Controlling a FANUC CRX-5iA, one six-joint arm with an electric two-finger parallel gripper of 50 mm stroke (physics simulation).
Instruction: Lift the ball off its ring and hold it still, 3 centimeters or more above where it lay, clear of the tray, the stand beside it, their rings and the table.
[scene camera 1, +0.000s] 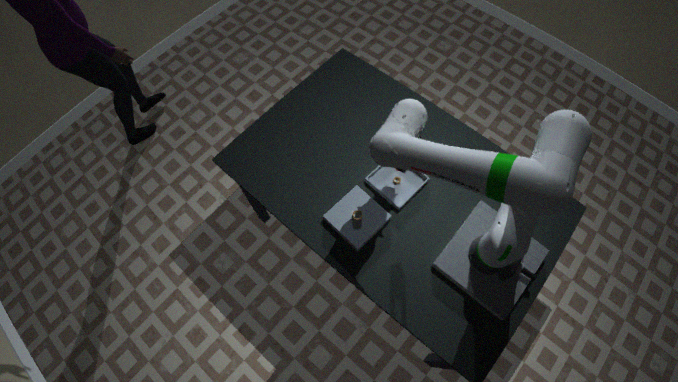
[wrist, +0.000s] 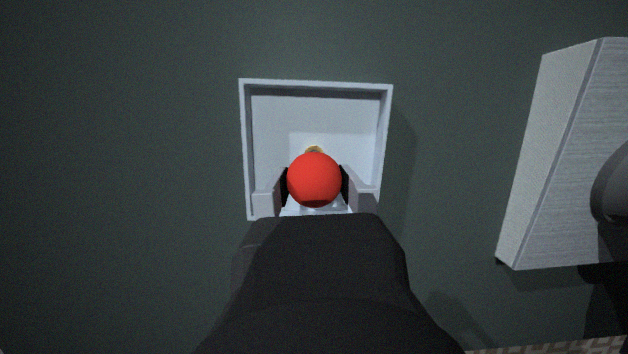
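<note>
In the wrist view, my gripper is shut on the red ball, with a dark pad against each side of it. The ball is up off its small tan ring, which lies on the floor of the light grey tray. The ring shows just beyond the ball, apart from it. The exact height of the ball is hard to tell. In the scene view, the arm hides the gripper and the ball. A grey stand beside the tray carries another tan ring.
The dark table bears the tray and stand. The robot's grey base block is at the right in both views. The white arm reaches over the table to the tray. A person is on the floor at the upper left.
</note>
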